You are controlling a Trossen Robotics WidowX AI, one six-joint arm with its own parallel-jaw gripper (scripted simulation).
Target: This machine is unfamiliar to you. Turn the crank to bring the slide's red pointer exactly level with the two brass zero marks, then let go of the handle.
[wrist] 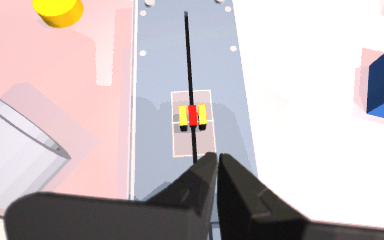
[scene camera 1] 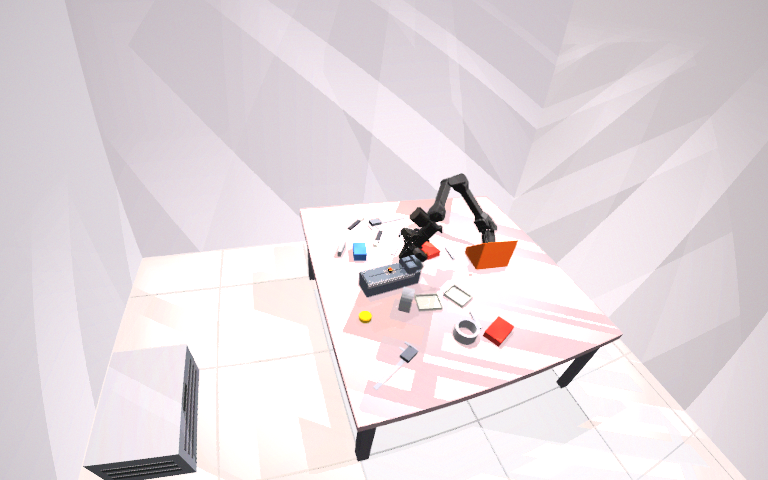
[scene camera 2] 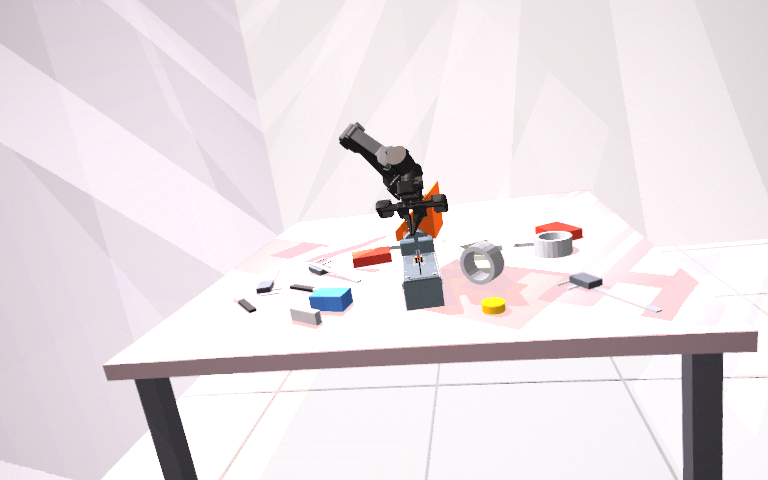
My gripper is shut, holding nothing. Also in view: a blue block and a machine.
My gripper is seen too in the wrist view.
